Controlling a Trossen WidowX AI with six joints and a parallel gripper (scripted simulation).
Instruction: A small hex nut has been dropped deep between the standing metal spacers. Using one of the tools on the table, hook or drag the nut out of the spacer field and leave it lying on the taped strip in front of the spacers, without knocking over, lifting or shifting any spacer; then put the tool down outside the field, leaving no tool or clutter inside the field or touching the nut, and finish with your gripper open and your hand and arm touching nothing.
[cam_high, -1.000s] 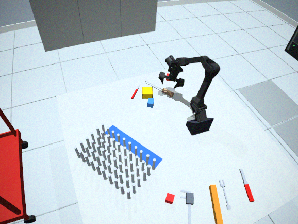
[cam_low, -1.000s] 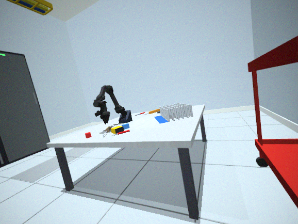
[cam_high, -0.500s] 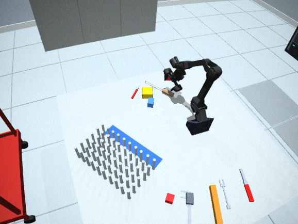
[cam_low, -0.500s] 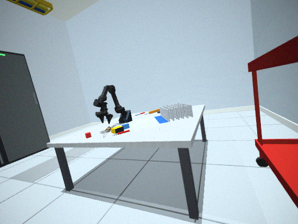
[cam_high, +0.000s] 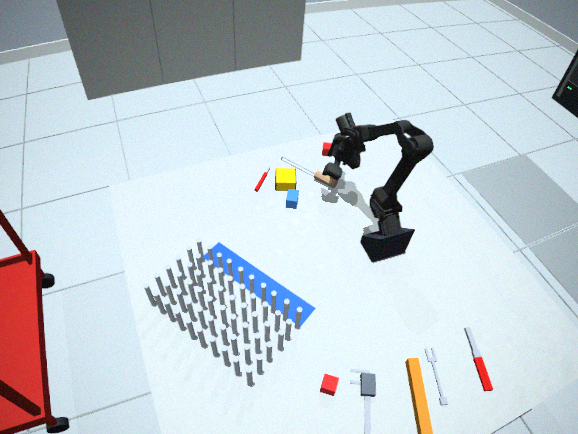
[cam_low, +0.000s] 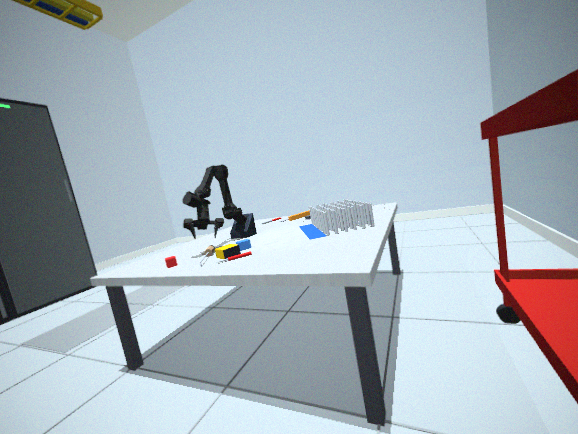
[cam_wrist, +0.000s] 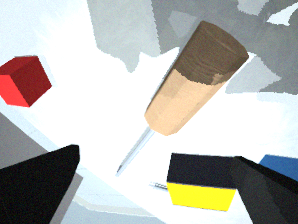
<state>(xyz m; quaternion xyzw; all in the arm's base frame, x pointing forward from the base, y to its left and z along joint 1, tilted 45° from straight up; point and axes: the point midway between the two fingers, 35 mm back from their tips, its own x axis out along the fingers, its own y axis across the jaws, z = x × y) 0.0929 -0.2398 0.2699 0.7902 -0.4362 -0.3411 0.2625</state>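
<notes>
Right now my gripper tip is 60 mm short of the metal rod, 70 mm to the left of it and 70 mm above it. The rest, counted from my gripper tip: fork tool (80 mm behind, 830 mm to the left, 80 mm below); blue taped strip (350 mm ahead, 400 mm to the left, 80 mm below); blue block (150 mm ahead, 90 mm to the left, 60 mm below).
</notes>
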